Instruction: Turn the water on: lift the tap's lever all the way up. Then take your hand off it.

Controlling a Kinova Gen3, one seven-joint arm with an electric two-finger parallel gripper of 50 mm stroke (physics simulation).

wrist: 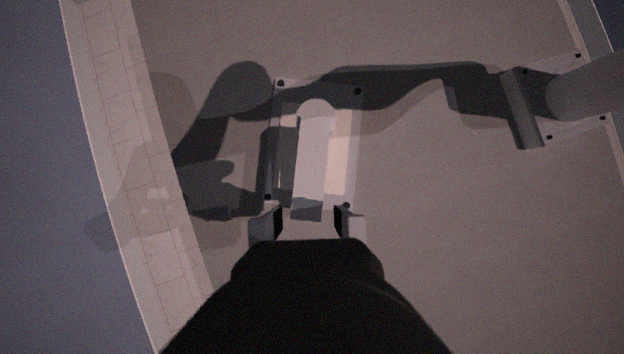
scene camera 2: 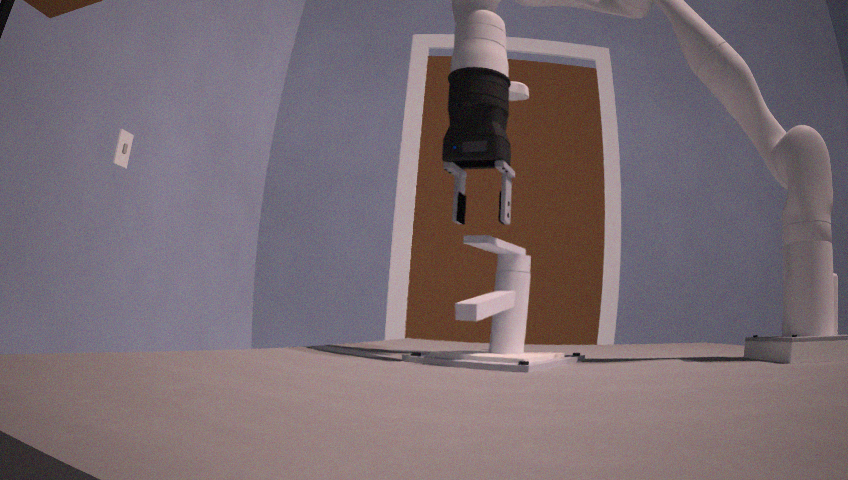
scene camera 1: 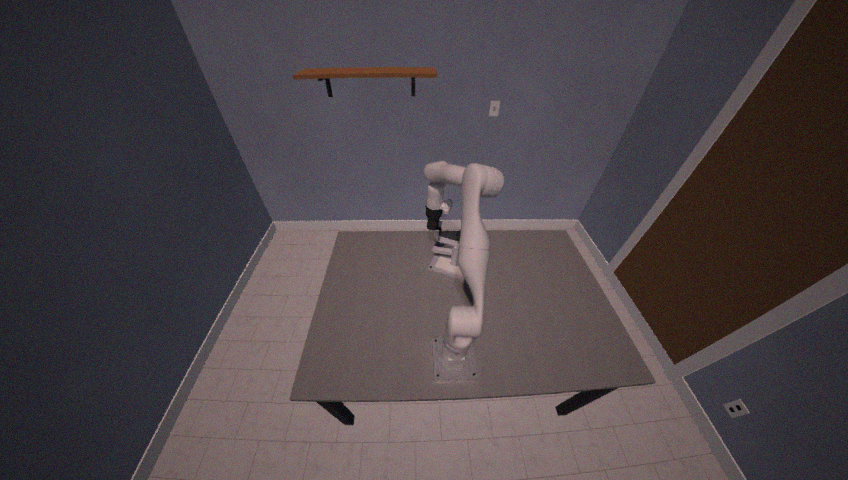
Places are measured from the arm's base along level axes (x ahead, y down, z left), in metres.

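Where they show: gripper, between the fingertips: (wrist: 308, 217) (scene camera 2: 481, 222) (scene camera 1: 437, 235); arm's base, origin of its link: (wrist: 565, 98) (scene camera 2: 806, 335) (scene camera 1: 452, 357).
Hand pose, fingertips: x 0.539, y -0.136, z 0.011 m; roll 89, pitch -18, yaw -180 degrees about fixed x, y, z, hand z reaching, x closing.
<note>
Each offset is from my fingertips to the centre of the thing. Level surfaces: height alone.
The white tap's lever @[dx -0.020, dy +0.020, dz -0.046 m] (scene camera 1: 449, 241) (scene camera 2: 492, 244) (wrist: 313, 155) is a flat bar on top of the upright tap body @[dx -0.045, dy +0.103, dz -0.097 m] (scene camera 2: 509, 324). In scene camera 2 it tilts slightly upward toward its free end. The spout @[dx -0.014, dy +0.094, dz -0.034 m] (scene camera 1: 442, 251) (scene camera 2: 483, 305) sticks out below it. My gripper (scene camera 1: 436, 235) (scene camera 2: 480, 221) (wrist: 308, 217) points down, open and empty. Its fingertips are a small gap above the lever's free end in scene camera 2. In the wrist view the lever's shaded end shows between the two fingers. In scene camera 1 the arm partly hides the tap.
The tap's base plate (scene camera 1: 446, 267) (scene camera 2: 493, 363) (wrist: 353, 165) rests on the grey table @[dy +0.172 m] (scene camera 1: 380, 333) (scene camera 2: 297, 410) (wrist: 450, 210). The arm's own base (scene camera 1: 455, 368) (scene camera 2: 797, 349) stands nearer the front edge. An orange shelf (scene camera 1: 365, 72) hangs on the back wall. A brown door (scene camera 2: 553, 208) is at the side.
</note>
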